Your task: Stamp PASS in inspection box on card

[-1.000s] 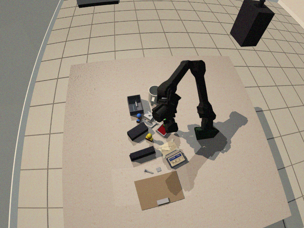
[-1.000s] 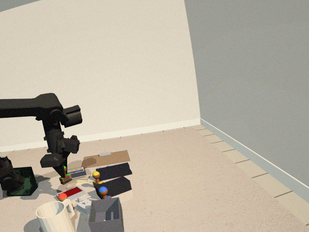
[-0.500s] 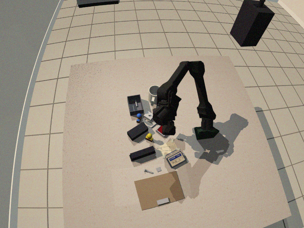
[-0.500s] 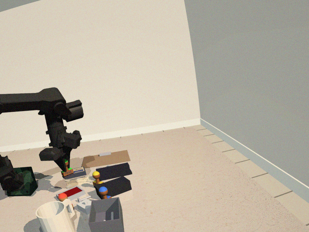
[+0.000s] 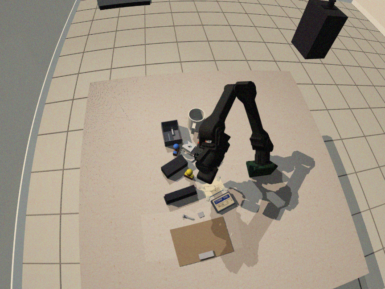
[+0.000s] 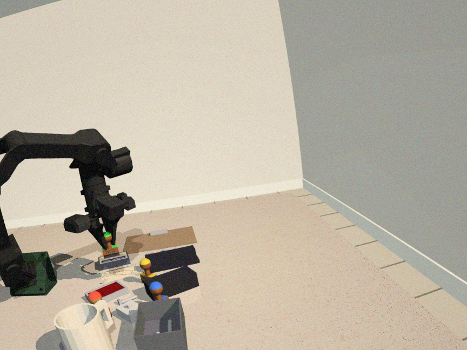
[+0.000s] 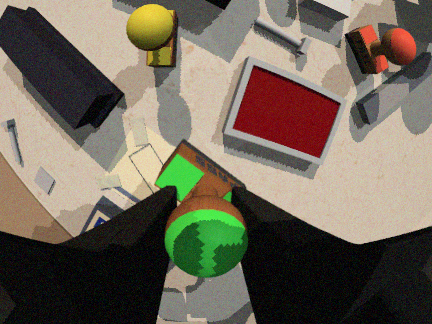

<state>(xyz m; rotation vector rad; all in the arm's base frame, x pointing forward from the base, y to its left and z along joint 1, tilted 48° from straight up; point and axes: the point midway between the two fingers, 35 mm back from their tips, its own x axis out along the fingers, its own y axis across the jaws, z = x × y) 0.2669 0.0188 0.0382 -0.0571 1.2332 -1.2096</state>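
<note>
Now: the cream card 1 cm behind my gripper tip, 5 cm to the left of it and 10 cm below it. Round my gripper tip: yellow stamp 8 cm ahead, 3 cm to the right, 8 cm below; ink pad 2 cm behind, 7 cm to the right, 9 cm below; green stamp right at my gripper tip.
</note>
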